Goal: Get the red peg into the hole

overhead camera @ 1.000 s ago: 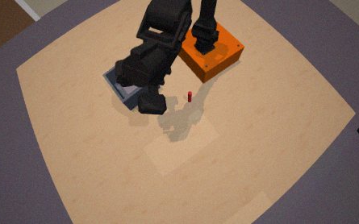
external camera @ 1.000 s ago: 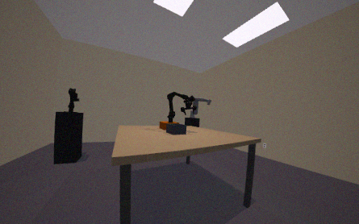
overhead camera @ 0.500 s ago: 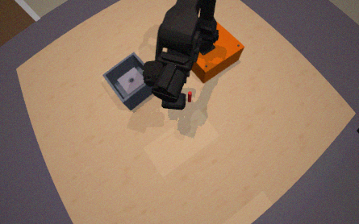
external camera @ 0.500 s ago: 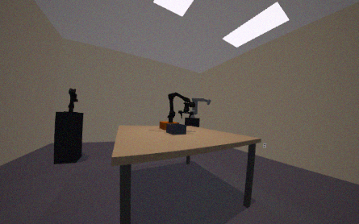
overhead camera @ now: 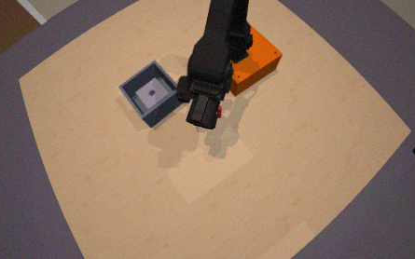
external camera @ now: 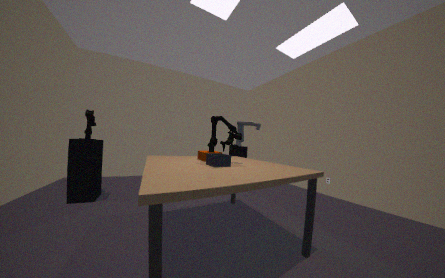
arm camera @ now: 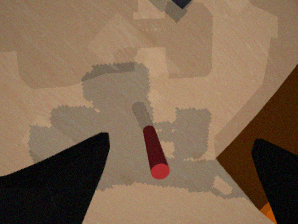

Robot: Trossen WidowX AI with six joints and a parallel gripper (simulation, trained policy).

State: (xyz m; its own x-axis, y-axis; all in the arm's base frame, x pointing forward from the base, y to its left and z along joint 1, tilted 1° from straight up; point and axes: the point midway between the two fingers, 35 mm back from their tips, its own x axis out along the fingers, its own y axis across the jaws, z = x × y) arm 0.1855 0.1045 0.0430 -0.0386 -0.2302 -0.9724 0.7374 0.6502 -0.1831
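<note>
The red peg is 20 mm behind my gripper tip, 30 mm to the left of it and 60 mm below it. From my gripper tip the other things lie so: plate (130 mm ahead, 160 mm to the right, 60 mm below); box (130 mm ahead, 160 mm to the right, 80 mm below).
</note>
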